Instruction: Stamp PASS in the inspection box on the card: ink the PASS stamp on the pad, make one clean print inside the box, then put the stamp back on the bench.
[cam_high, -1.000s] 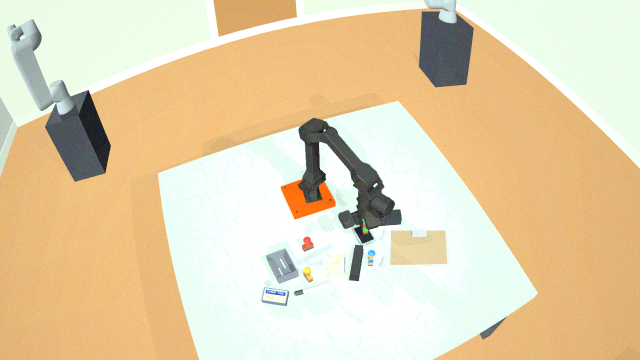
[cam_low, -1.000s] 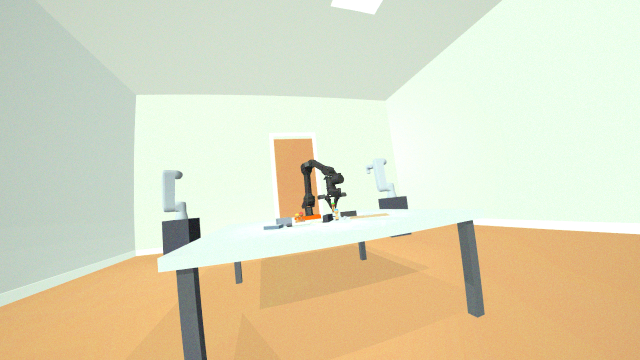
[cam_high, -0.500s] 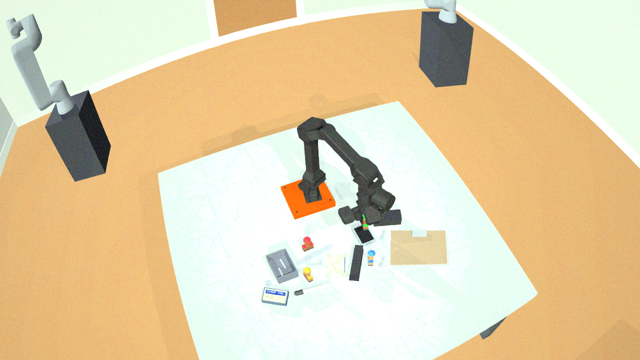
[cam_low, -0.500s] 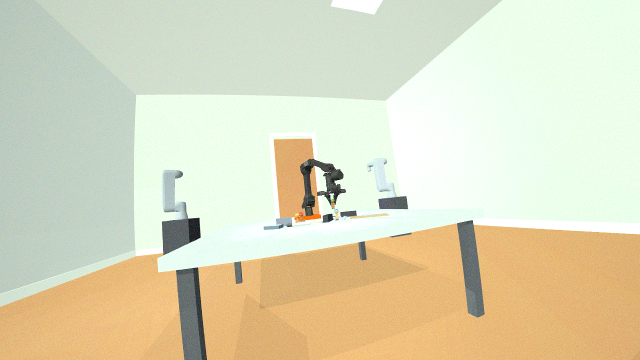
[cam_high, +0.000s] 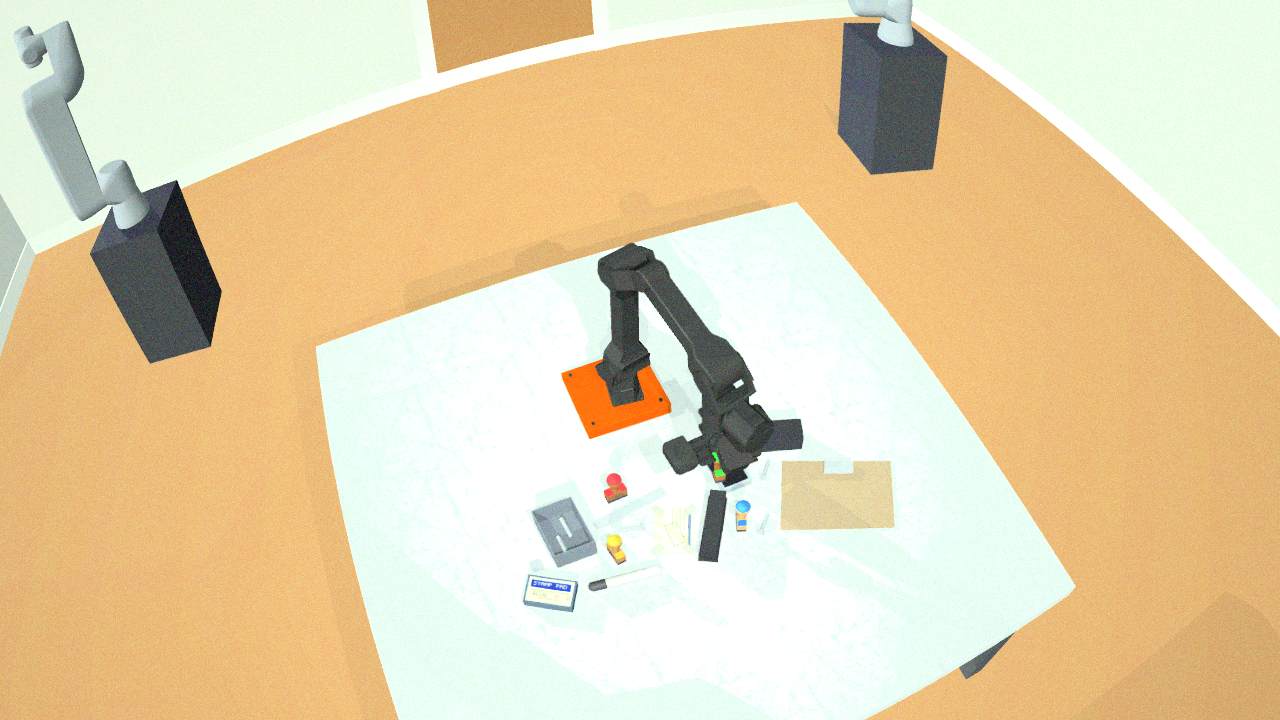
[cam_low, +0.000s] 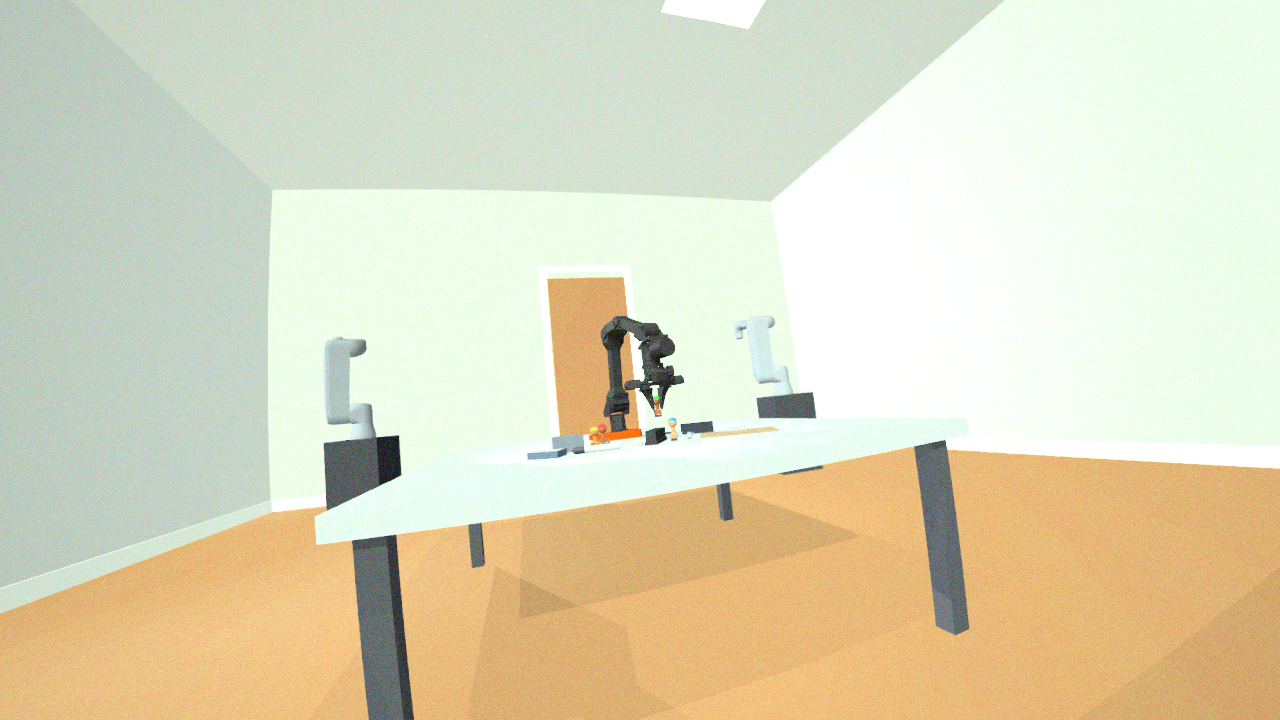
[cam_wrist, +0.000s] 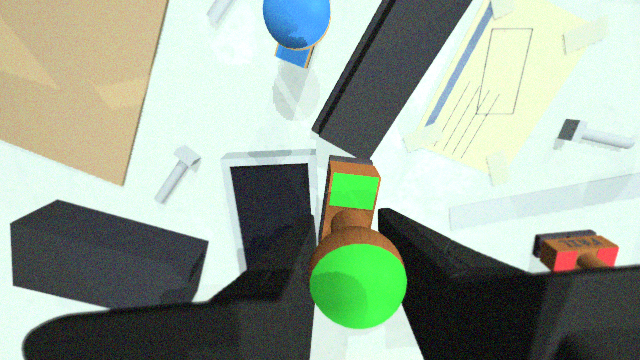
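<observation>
The cream card lies 100 mm to the right of my gripper tip, 100 mm below it and 50 mm ahead of it. Round my gripper tip: ink pad: 90 mm below, 50 mm behind, 40 mm to the left; then green-capped wooden stamp: right at my gripper tip; then blue-capped stamp: 80 mm below, 70 mm ahead, 30 mm to the left.
</observation>
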